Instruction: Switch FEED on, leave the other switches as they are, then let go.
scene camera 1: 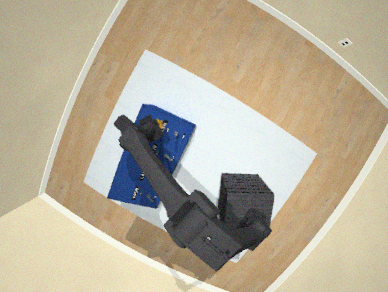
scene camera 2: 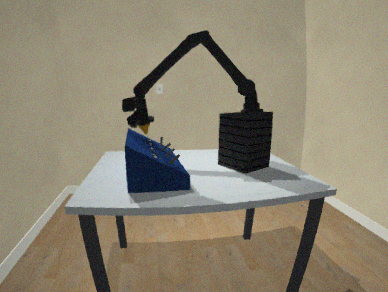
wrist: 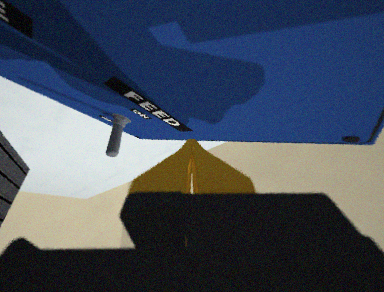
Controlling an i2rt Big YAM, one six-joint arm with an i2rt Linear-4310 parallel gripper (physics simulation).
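Pixels of known places: gripper, fingertip midpoint: [scene camera 1: 161, 121] [scene camera 2: 146, 133] [wrist: 191, 145]; arm's base at its link origin: [scene camera 1: 251, 222] [scene camera 2: 251, 112].
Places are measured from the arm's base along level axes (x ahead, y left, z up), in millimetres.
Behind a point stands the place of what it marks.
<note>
The blue sloped switch box [scene camera 1: 122, 182] {x 580, y 191, z -128 mm} [scene camera 2: 152, 175] {x 514, y 297, z -224 mm} [wrist: 310, 75] {x 626, y -123, z -117 mm} stands on the table. The FEED label [wrist: 152, 107] {x 534, y -127, z -165 mm} and ON label [wrist: 140, 114] {x 508, y -135, z -179 mm} show in the wrist view, beside the grey FEED lever [wrist: 114, 139] {x 467, y -135, z -167 mm} [scene camera 2: 161, 141] {x 463, y -133, z -176 mm}. In scene view 2 this lever stands more upright than the other levers [scene camera 2: 175, 159] {x 419, y 226, z -183 mm}, which lean toward the low edge; it appears tipped to the ON side. My gripper [scene camera 1: 159, 124] {x 547, y -160, z -137 mm} [scene camera 2: 145, 132] {x 547, y -160, z -137 mm} [wrist: 191, 145] {x 547, y -160, z -137 mm} is shut and empty, near the box's high edge by the FEED label, apart from the lever. The arm hides part of the panel in scene view 1.
The other switches, along the panel in scene view 1, include a lever [scene camera 1: 169, 157] {x 440, y -27, z -176 mm} near the middle and one [scene camera 1: 151, 198] {x 418, y 212, z -178 mm} at the far end from FEED. The black ribbed pedestal [scene camera 1: 245, 195] {x 92, y -89, z -15 mm} [scene camera 2: 245, 142] {x 75, y 111, z -140 mm} carries the arm on the white table [scene camera 1: 225, 132] {x 257, y -255, z -295 mm} [scene camera 2: 220, 197] {x 267, y 375, z -295 mm}.
</note>
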